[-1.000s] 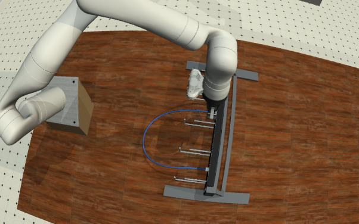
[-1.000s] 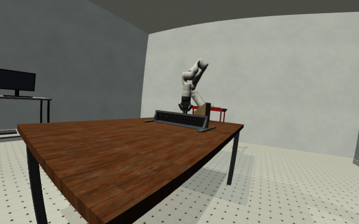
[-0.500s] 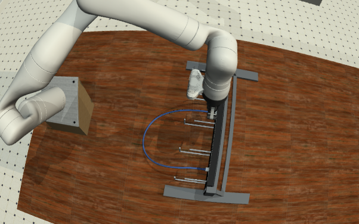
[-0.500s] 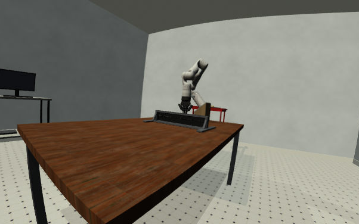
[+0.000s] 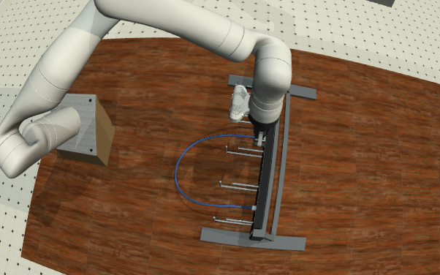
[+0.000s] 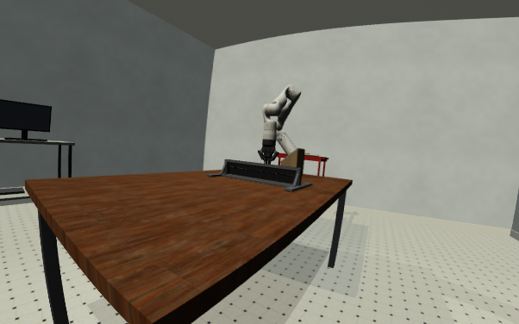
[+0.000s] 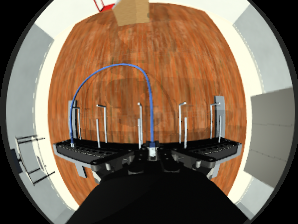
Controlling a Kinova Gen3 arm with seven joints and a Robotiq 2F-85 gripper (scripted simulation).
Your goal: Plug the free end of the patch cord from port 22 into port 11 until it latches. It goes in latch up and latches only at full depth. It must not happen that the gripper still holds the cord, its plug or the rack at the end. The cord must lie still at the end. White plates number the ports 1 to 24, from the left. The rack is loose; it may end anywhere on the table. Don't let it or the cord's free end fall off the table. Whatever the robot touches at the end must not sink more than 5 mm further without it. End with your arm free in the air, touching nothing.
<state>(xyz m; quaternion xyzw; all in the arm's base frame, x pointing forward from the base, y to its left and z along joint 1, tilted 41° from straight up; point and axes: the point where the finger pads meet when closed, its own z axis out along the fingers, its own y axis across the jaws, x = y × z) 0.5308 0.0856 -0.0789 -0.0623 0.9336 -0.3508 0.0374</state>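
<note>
My hand is 1 cm short of the plug and 1 cm above it.
</note>
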